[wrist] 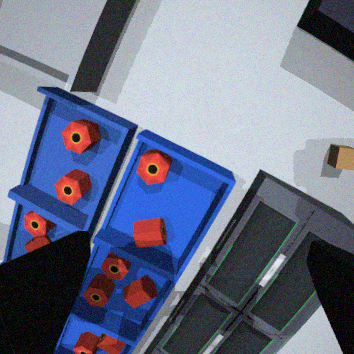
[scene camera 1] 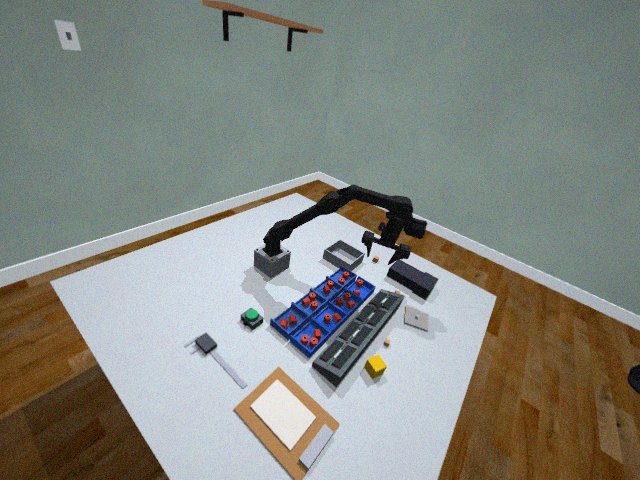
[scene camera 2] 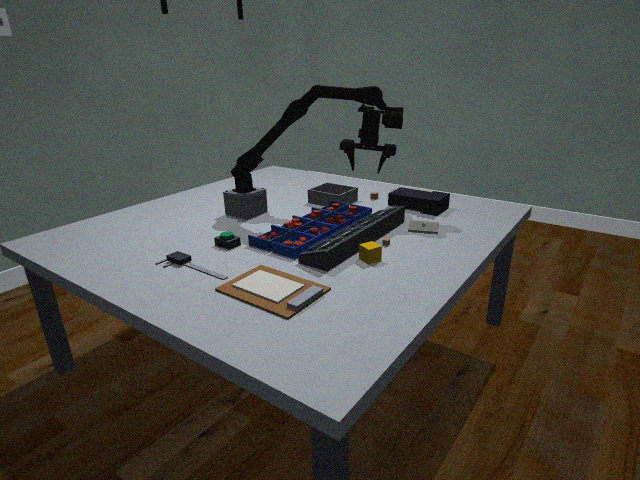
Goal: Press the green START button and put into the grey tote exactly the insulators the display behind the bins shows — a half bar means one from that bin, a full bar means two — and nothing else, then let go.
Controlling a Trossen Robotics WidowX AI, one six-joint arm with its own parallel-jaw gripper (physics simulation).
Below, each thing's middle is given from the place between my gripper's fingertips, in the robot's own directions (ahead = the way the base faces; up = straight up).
Scene:
Right now my hand is 200 mm past the grey tote (scene camera 1: 339,253), 130 mm above it and 50 mm to the right of it. The rest, counted from my hand: black box (scene camera 2: 433,203): 210 mm to the left, 130 mm below, 90 mm ahead.

